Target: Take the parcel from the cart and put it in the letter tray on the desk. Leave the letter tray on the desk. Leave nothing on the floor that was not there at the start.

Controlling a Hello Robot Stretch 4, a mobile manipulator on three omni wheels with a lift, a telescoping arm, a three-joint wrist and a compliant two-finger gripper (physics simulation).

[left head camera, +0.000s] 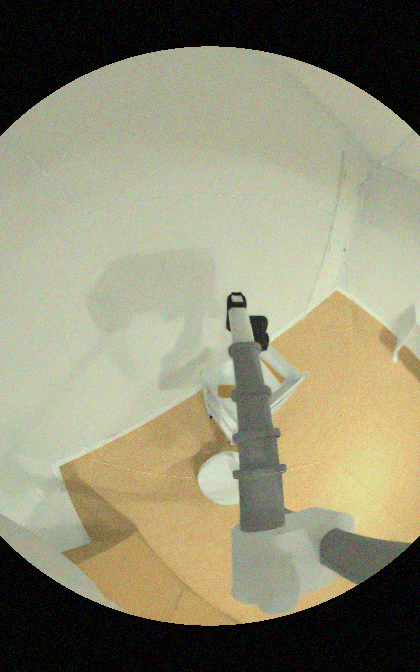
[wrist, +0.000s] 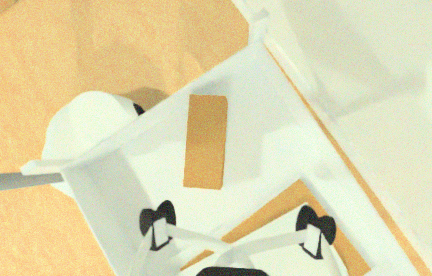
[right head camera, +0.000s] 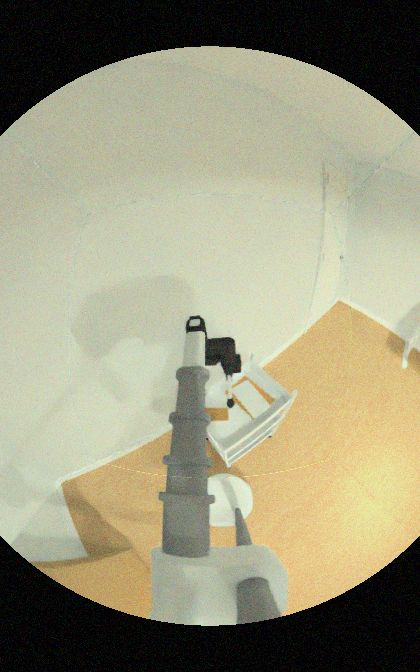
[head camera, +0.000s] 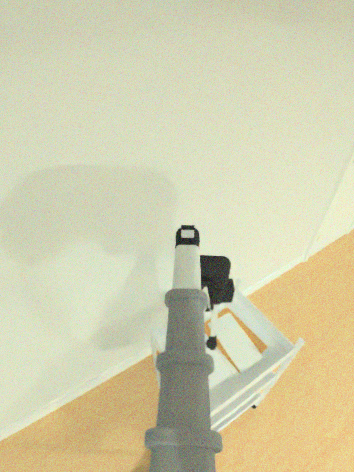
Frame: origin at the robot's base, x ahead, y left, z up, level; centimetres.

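Seen in the pictures: gripper, fingertip midpoint: (wrist: 235, 218) (head camera: 210, 328).
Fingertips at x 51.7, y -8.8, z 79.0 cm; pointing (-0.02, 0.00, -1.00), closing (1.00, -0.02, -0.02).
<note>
A point is followed by its place in that frame.
The parcel, seen as a plain brown box (left head camera: 226, 391) (right head camera: 218, 414) (wrist: 205, 142) @[x 47.4, y -0.9, z 68.7 cm], lies in the top tray of the white cart (head camera: 250, 370) (wrist: 95, 210) @[x 31.0, y -10.9, z 67.6 cm]. The arm hides it in the head view. In the wrist view it is beyond the fingertips, above the midpoint between them. My gripper (wrist: 235, 218) @[x 51.7, y -8.8, z 79.0 cm] is open and empty, over the cart's top tray. A white box (head camera: 240, 340) @[x 55.0, y -22.2, z 65.1 cm] (right head camera: 252, 392) (wrist: 285, 255) @[x 58.7, y -17.1, z 65.1 cm] lies on a flat brown piece (wrist: 295, 192) @[x 60.3, y -8.1, z 64.5 cm] in the same tray, partly behind the fingers. The letter tray does not show.
A wall runs close behind the cart. My round white base (left head camera: 217, 477) (right head camera: 230, 500) (wrist: 90, 130) @[x -0.6, y 6.0, z 18.7 cm] stands in front of the cart. Part of a white piece of furniture (left head camera: 402, 335) (right head camera: 410, 347) shows at the far right; I cannot tell if it is the desk.
</note>
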